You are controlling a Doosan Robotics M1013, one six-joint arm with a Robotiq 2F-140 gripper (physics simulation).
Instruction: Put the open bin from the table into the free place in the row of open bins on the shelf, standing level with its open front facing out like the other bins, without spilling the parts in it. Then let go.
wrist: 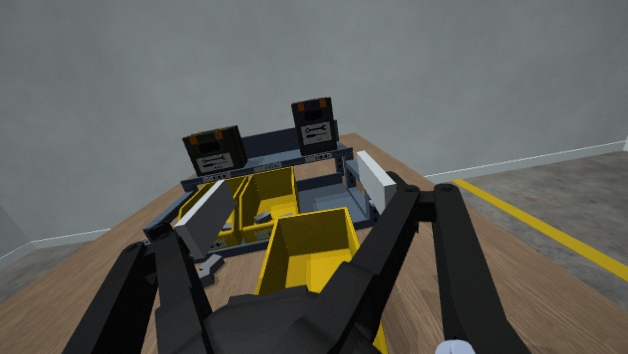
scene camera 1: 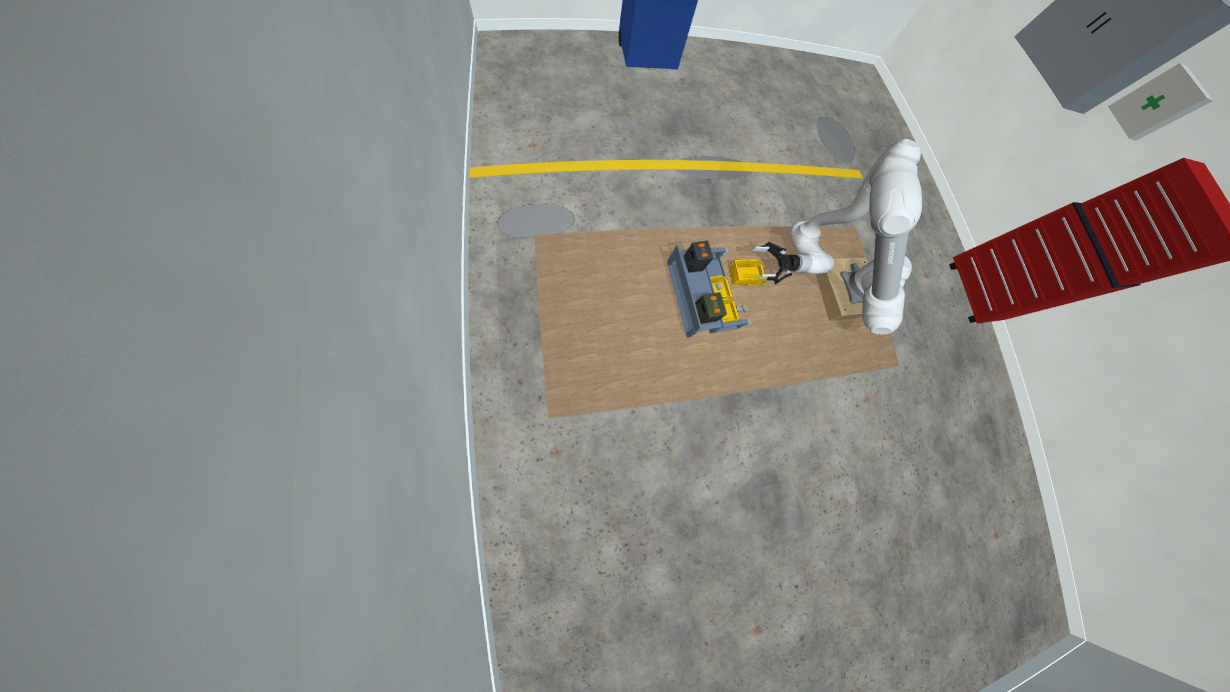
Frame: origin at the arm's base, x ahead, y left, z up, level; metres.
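Where they show: gripper, between the fingertips: (wrist: 293, 179) (scene camera 1: 757, 262); arm's base, origin of its link: (scene camera 1: 858, 287).
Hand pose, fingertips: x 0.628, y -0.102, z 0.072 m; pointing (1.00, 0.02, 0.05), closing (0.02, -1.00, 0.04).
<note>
Each offset is from my fingertips to the top centre of the thing. "pt": to the spot under its first point. Level surfaces: height alone.
The loose yellow open bin @[pt dz -0.150, dx -0.032, dy -0.027 m] (scene camera 1: 746, 271) (wrist: 320, 267) stands level on the table between shelf and robot, its back wall toward the shelf. My gripper (scene camera 1: 763, 263) (wrist: 293, 179) is open and empty; its fingers stand wide apart at the robot side of this bin. The black gripper body hides the bin's near part in the wrist view, and I see no parts in it. The blue-grey shelf (scene camera 1: 688, 296) (wrist: 295, 161) holds two yellow bins side by side, one @[pt dz -0.128, dx +0.261, dy +0.106 m] (wrist: 272, 192) in the middle and one at the left, partly behind a finger. The free place (wrist: 330, 201) is right of them.
A black case @[dz +0.071, dx +0.289, dy -0.023 m] (scene camera 1: 698, 255) (wrist: 315, 125) and a dark green case @[dz +0.046, dx +0.267, dy +0.207 m] (scene camera 1: 710, 307) (wrist: 215, 150) stand on the shelf's upper level. Small grey pieces @[dz -0.133, dx +0.026, dy +0.170 m] (wrist: 210, 270) show in front of the shelf. The wooden table @[dz -0.152 m] (scene camera 1: 602, 361) extends around it. A red drawer cabinet (scene camera 1: 1040, 266) stands behind the robot.
</note>
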